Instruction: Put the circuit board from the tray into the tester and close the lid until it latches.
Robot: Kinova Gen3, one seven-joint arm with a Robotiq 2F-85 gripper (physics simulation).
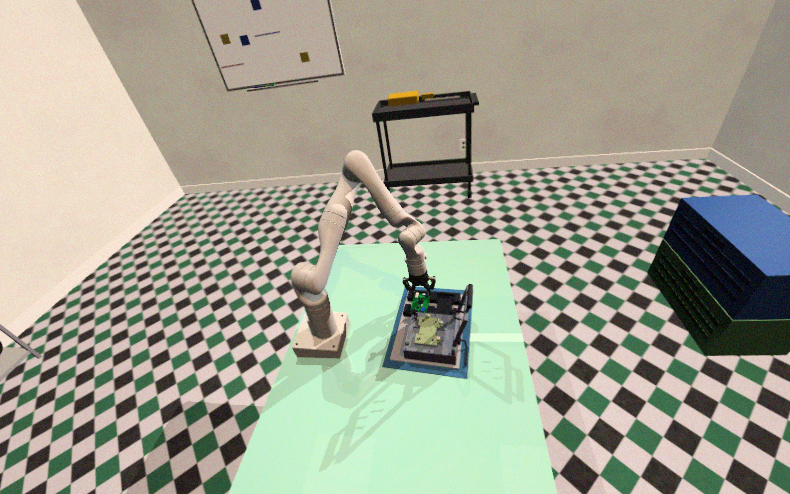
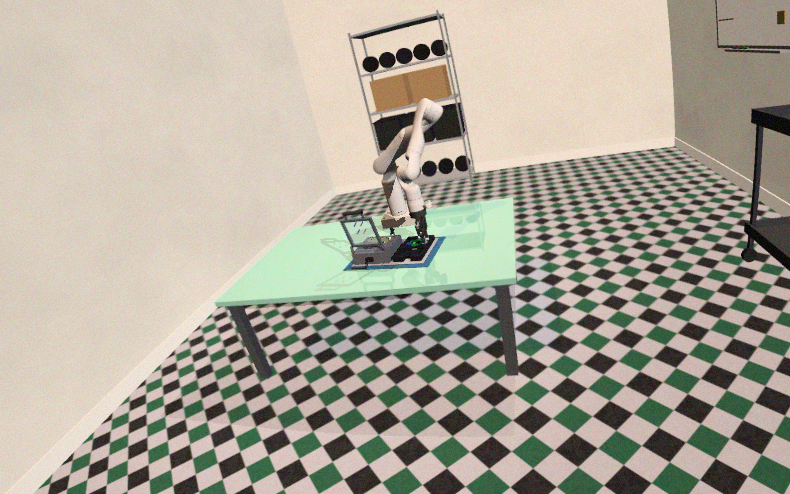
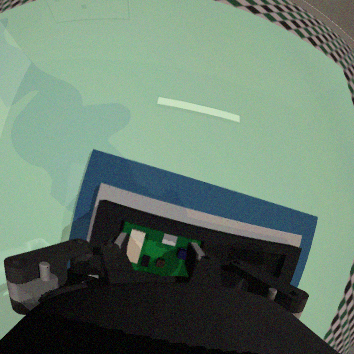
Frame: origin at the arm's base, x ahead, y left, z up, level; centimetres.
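Where they show: gripper, fingertip midpoint: (image 1: 421,295) (image 2: 425,241) (image 3: 156,248); arm's base, link origin: (image 1: 325,329) (image 2: 399,212).
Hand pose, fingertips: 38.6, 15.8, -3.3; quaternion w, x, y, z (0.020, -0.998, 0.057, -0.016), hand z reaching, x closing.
Note:
Things, the pixels of their top centre, and the offset from my fingertips, as dx, dy, dz. Level surfaces: height alone.
- green circuit board, top centre: (image 3: 148,288) (image 1: 420,301) (image 2: 417,240) -0.8, -3.8, +0.4
- blue mat, surface height: dz -2.3
- yellowish plate, top centre: (image 1: 429,327) (image 2: 377,238) +1.6, -21.4, +5.7
- mint-green table, surface height: dz -2.5
The green circuit board (image 1: 419,305) (image 2: 413,241) (image 3: 158,258) sits in the black tray (image 1: 448,300) (image 3: 105,215) at the far end of the blue mat (image 1: 391,362) (image 2: 438,244) (image 3: 175,193). My gripper (image 1: 419,298) (image 2: 419,236) (image 3: 156,248) points straight down over the tray, with a finger on each side of the board, shut on it at tray level. The grey tester (image 1: 424,349) (image 2: 370,255) stands on the near end of the mat. Its nest shows a yellowish plate (image 1: 427,329). Its lid (image 1: 464,314) (image 2: 361,231) stands open and upright.
The mat lies on a mint-green table (image 1: 369,431) (image 2: 467,265). The arm's base (image 1: 320,340) is bolted to the table left of the mat. A black cart (image 1: 424,112) stands on the floor behind the table. A metal shelf rack (image 2: 463,128) stands by the wall.

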